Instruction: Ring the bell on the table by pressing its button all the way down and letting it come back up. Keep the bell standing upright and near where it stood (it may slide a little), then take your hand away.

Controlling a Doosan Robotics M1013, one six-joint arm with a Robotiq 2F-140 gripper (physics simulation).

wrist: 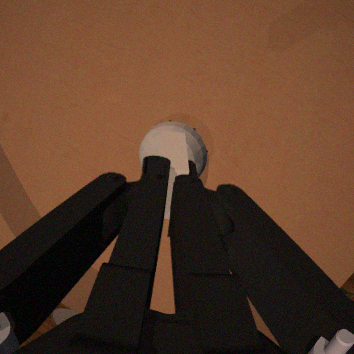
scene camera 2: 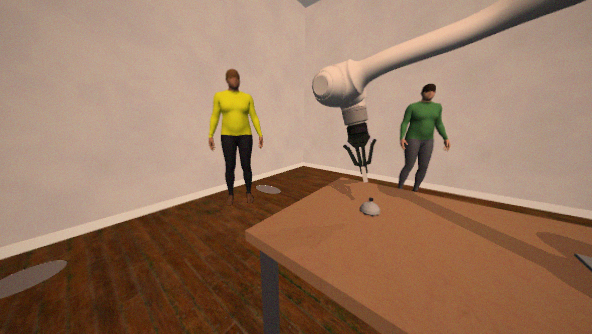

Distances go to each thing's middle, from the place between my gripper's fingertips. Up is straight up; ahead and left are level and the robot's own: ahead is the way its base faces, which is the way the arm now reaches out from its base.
Right now my hand is 130 mm above the bell (wrist: 196, 151), 60 mm to the left of it and 10 mm past it.
